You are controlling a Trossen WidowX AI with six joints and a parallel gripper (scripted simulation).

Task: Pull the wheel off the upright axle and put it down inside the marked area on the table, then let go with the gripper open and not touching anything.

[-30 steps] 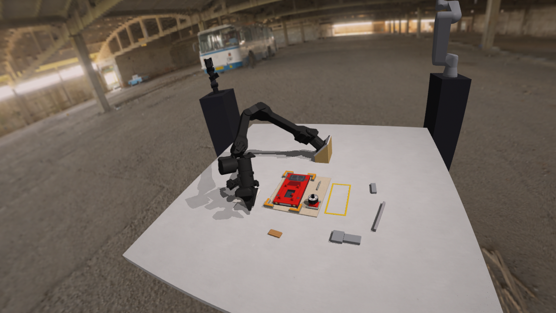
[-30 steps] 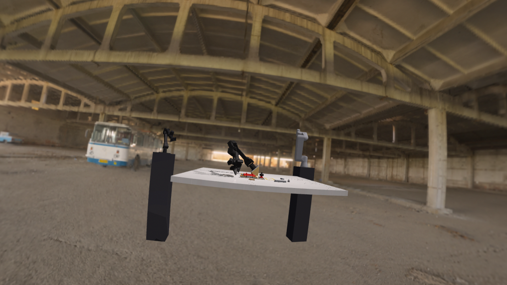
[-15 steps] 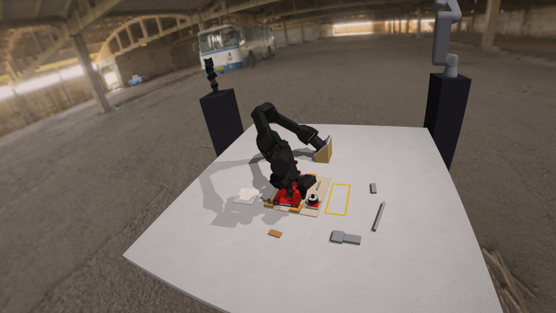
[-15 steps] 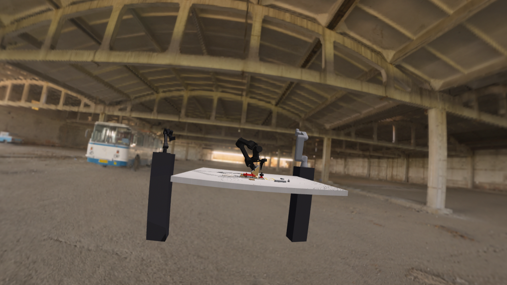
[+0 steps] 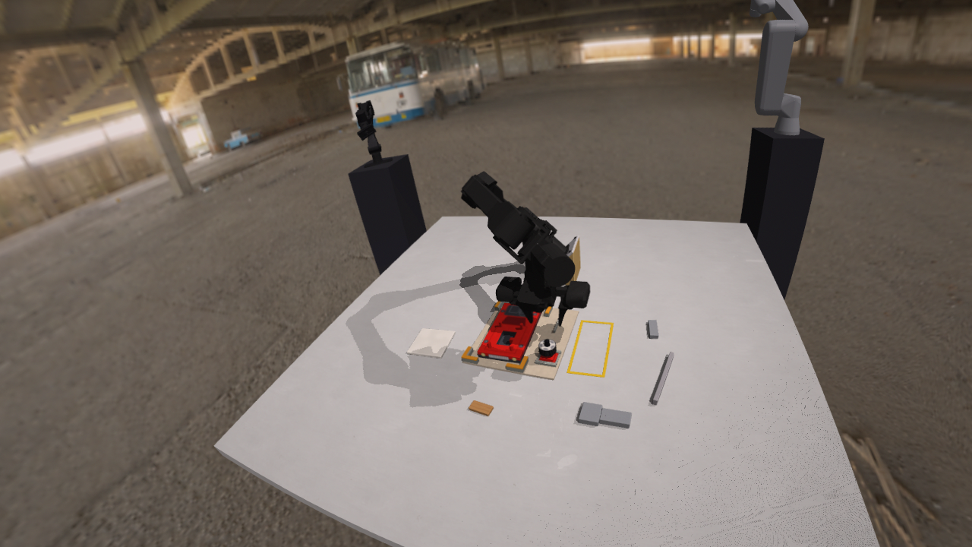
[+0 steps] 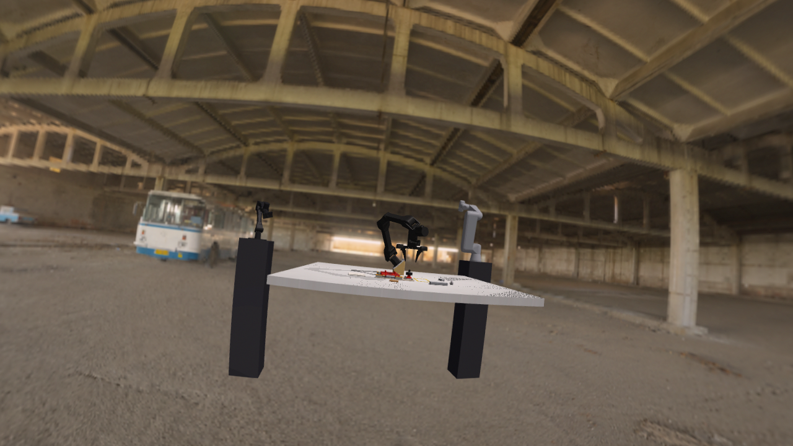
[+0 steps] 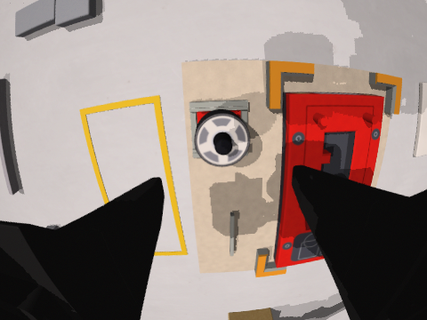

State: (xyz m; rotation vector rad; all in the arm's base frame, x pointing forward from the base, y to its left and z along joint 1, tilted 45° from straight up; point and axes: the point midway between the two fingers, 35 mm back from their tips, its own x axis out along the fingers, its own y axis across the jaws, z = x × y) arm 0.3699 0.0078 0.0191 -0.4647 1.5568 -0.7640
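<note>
My gripper tip is now 7 cm above the wheel. Also, from my gripper tip: brown chip (16 cm ahead, 13 cm to the right, 11 cm below); then upright axle (7 cm below); then grey bar (6 cm ahead, 26 cm to the left, 10 cm below).
</note>
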